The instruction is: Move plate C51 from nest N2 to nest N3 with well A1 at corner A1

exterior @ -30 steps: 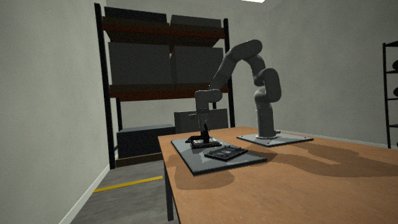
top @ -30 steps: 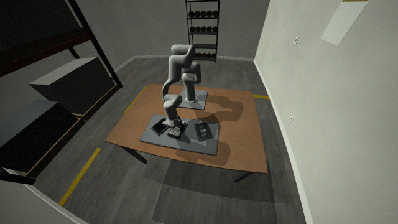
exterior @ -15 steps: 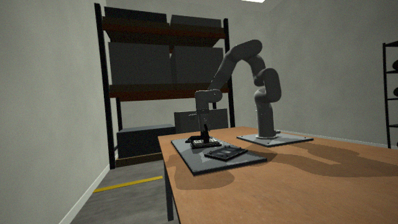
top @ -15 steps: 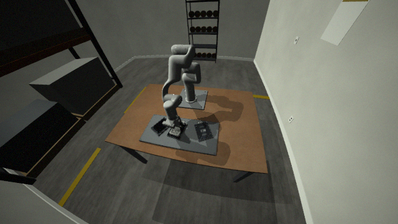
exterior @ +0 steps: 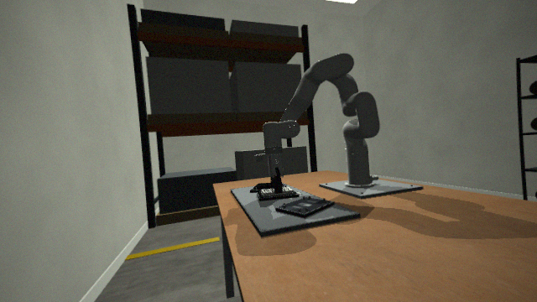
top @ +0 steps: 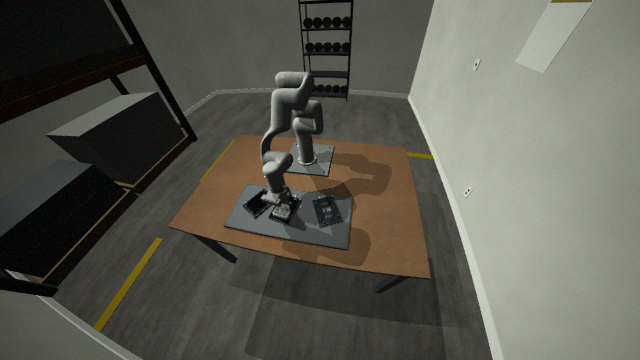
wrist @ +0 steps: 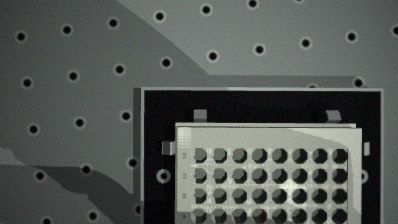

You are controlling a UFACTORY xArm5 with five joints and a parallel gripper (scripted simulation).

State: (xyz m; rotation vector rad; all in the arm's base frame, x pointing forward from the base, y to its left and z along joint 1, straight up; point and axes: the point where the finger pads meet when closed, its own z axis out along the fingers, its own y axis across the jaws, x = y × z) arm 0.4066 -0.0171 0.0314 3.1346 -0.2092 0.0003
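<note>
The white well plate C51 lies 1 cm below my hand. The rest, counted from my hand: black well plate C15: 16 cm to the right, 1 cm below, 1 cm behind; then nest N2: 22 cm to the left, 3 cm behind, 2 cm below; then black nest: 2 cm below.
</note>
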